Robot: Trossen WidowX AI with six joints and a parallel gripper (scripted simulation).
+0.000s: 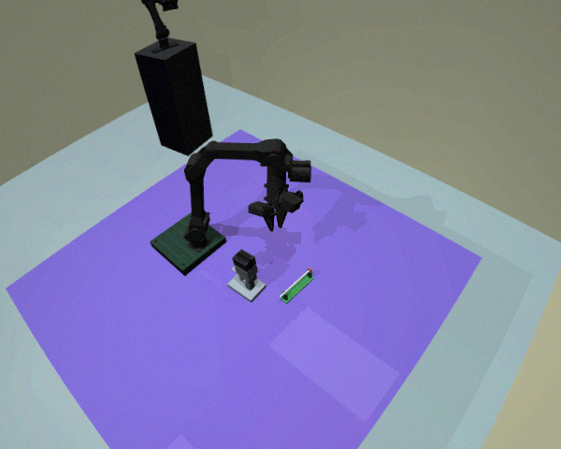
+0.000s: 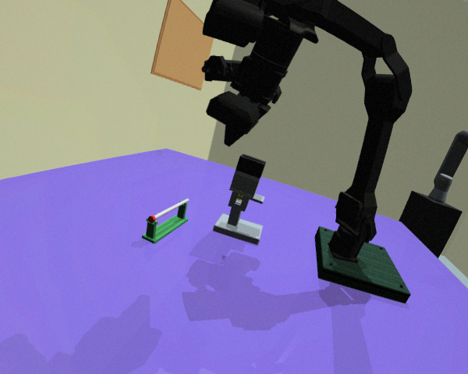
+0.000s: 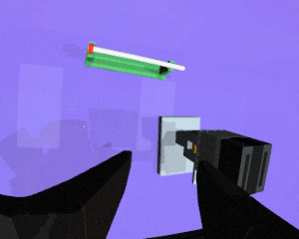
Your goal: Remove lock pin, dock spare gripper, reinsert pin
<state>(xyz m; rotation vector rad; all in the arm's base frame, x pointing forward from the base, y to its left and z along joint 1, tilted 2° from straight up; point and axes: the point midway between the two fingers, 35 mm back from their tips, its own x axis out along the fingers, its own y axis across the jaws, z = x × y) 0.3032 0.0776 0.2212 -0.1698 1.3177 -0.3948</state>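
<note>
Right now the green cradle is 10 cm ahead of my gripper tip, 3 cm to the right of it and 20 cm below it. Also, from my gripper tip: grey mount: 5 cm behind, 11 cm to the right, 17 cm below; then spare gripper: 4 cm behind, 12 cm to the right, 10 cm below.
</note>
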